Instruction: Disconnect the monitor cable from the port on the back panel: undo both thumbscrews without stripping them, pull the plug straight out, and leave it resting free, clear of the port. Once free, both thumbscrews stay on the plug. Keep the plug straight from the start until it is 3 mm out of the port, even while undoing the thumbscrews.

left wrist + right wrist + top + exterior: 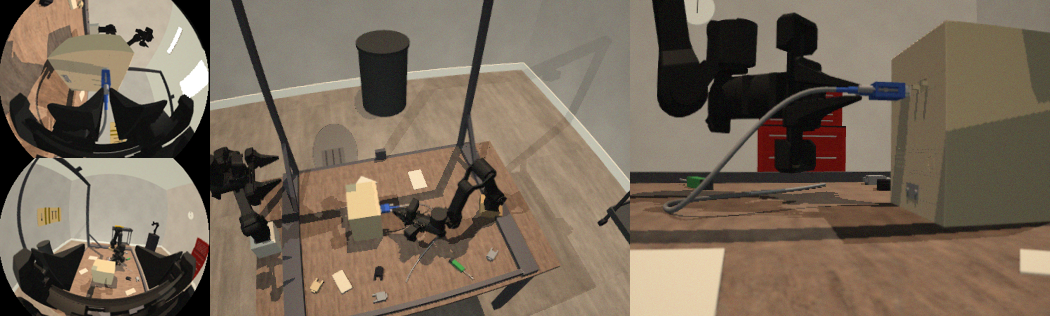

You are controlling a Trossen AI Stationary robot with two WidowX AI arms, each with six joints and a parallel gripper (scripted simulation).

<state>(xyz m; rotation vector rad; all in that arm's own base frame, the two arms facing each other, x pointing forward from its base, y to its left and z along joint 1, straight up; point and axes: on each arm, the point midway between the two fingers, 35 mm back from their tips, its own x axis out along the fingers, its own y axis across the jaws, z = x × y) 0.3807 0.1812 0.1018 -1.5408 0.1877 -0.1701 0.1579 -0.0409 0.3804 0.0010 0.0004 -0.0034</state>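
The blue plug is 30 mm behind my left hand and 50 mm to the right of it. Round my left hand: back panel: 60 mm behind, 80 mm to the right, 40 mm below; then beige box: 60 mm behind, 140 mm to the right, 40 mm below.
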